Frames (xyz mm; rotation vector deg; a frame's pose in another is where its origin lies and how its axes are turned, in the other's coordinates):
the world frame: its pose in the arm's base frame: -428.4 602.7 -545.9 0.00 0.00 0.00
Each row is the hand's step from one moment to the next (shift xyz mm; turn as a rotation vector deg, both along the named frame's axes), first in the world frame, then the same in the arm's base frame.
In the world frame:
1: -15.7 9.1 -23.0 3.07 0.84 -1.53
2: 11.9 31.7 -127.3 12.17 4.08 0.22
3: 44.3 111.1 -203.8 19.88 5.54 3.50
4: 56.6 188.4 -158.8 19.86 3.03 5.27
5: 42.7 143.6 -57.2 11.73 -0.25 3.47
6: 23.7 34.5 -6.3 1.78 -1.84 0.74
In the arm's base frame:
1: -15.7 9.1 -23.0 3.07 0.84 -1.53
2: 11.9 31.7 -127.3 12.17 4.08 0.22
3: 44.3 111.1 -203.8 19.88 5.54 3.50
4: 56.6 188.4 -158.8 19.86 3.03 5.27
5: 42.7 143.6 -57.2 11.73 -0.25 3.47
6: 23.7 34.5 -6.3 1.78 -1.84 0.74

